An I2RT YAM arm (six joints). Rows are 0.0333 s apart.
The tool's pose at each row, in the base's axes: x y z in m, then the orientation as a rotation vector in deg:
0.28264, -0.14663, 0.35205, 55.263, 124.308, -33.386
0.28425, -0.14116, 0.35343, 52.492, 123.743, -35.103
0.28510, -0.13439, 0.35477, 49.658, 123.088, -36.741
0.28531, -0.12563, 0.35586, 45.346, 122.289, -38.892
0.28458, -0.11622, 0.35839, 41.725, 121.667, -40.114
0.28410, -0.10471, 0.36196, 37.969, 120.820, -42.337
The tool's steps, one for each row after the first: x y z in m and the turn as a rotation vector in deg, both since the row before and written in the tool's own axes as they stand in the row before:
0.00074, 0.00449, -0.00370, 0.139, -1.873, -1.874
0.00144, 0.00476, -0.00486, 0.078, -1.930, -1.879
0.00239, 0.00566, -0.00634, -0.078, -2.667, -2.894
0.00138, 0.00524, -0.00813, -0.456, -2.101, -2.301
0.00046, 0.00671, -0.01001, 0.246, -2.326, -2.704

